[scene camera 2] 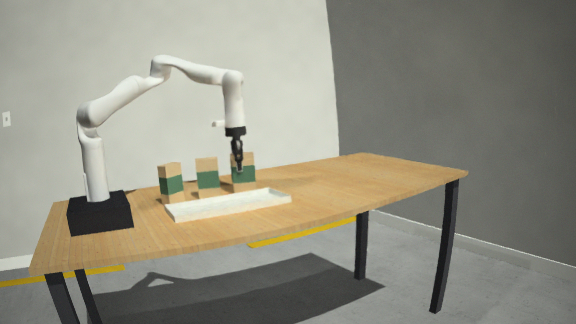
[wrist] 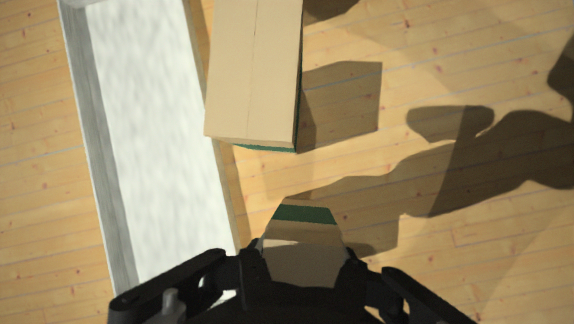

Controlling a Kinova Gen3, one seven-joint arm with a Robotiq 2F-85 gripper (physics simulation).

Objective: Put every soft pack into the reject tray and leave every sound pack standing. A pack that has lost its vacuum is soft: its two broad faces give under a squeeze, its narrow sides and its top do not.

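Where they show: gripper, fingertip midpoint: (scene camera 2: 238, 170); arm's base, link origin: (scene camera 2: 99, 198).
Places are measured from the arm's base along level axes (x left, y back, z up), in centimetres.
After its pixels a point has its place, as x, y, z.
Three tan packs with green bands stand upright in a row behind the white reject tray (scene camera 2: 231, 208) @(-10.7, -46.2, -5.6) (wrist: 97, 125) @(-10.8, -42.6, -6.9). My gripper (scene camera 2: 240, 169) @(13.6, -56.2, 0.8) (wrist: 301, 248) @(13.6, -56.2, 0.8) points down and is shut on the right-hand pack (scene camera 2: 248, 175) @(10.8, -58.8, -0.8) (wrist: 305, 214) @(14.2, -53.6, 0.3), with one finger on each broad face. That pack stands on the table; whether its faces give cannot be told. The middle pack (scene camera 2: 208, 179) @(9.6, -43.7, -0.2) (wrist: 252, 75) @(12.0, -44.6, 6.7) stands apart from it and shows from above in the wrist view. The left pack (scene camera 2: 171, 185) @(7.6, -29.3, -0.2) stands nearest the robot base. The tray holds no pack in the scene view.
The wooden table (scene camera 2: 350, 182) @(3.7, -95.5, -7.3) (wrist: 450, 260) @(30.1, -61.7, -7.3) carries the packs, the tray and the black robot base (scene camera 2: 100, 215) @(-15.0, -1.6, -1.9) at its left end. The tray runs close along the front of the row. A pale wall stands behind the table.
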